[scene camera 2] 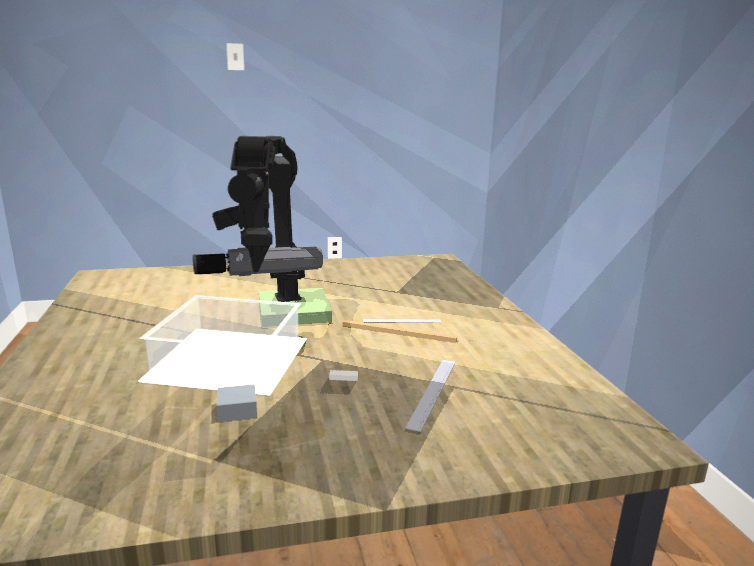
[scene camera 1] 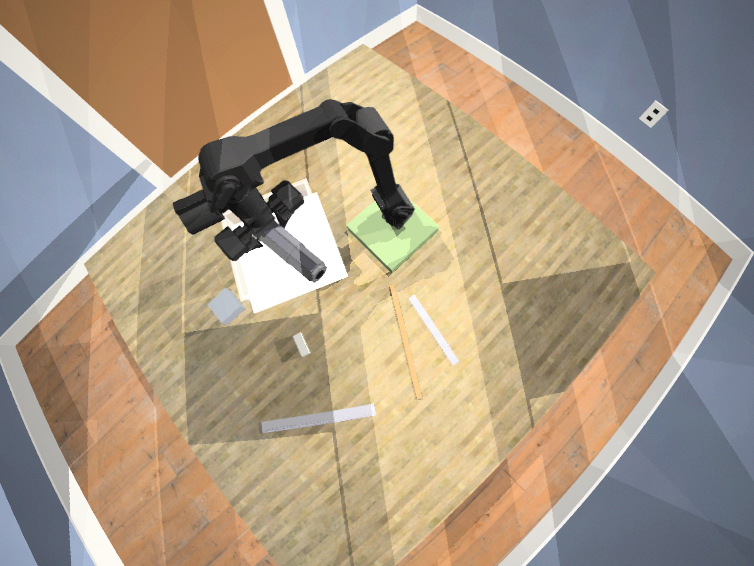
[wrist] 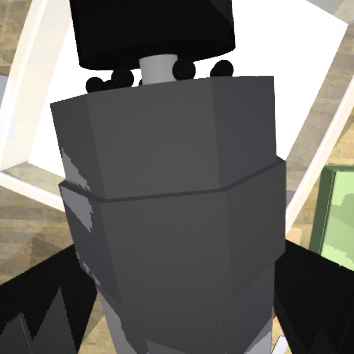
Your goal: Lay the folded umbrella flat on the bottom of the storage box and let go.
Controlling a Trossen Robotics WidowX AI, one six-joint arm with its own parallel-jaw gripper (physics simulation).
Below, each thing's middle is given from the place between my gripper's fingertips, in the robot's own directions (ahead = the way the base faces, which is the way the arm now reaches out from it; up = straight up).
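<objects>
My gripper is 17 cm above the storage box (scene camera 2: 219, 341) at this moment. My gripper is also 7 cm to the left of the storage box and 1 cm beyond it.
</objects>
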